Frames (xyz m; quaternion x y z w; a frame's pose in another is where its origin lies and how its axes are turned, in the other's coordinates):
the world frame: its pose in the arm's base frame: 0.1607 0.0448 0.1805 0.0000 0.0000 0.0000 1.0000
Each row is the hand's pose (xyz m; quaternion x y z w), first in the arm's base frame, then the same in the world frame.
Working: the arm's base frame: its pose in the world frame: -0.1607 -0.0448 -0.1805 0.0000 0.0000 0.0000 1.0000

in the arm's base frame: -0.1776 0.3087 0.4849 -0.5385 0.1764 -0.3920 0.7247
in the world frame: -0.3383 0.2639 0.3044 -0.5385 0.1764 -0.3920 0.7247
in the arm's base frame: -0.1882 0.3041 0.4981 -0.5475 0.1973 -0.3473 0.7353
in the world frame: -0.3489 0.2593 0.3176 -0.5475 0.1973 -0.3473 0.7353
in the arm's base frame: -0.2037 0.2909 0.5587 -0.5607 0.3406 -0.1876 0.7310
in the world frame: -0.3644 0.2461 0.3782 -0.5607 0.3406 -0.1876 0.7310
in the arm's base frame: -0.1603 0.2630 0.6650 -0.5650 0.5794 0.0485 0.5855
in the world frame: -0.3210 0.2182 0.4845 -0.5650 0.5794 0.0485 0.5855
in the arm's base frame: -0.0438 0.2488 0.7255 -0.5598 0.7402 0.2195 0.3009
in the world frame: -0.2045 0.2040 0.5450 -0.5598 0.7402 0.2195 0.3009
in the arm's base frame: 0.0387 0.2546 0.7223 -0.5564 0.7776 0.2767 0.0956
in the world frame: -0.1220 0.2098 0.5418 -0.5564 0.7776 0.2767 0.0956
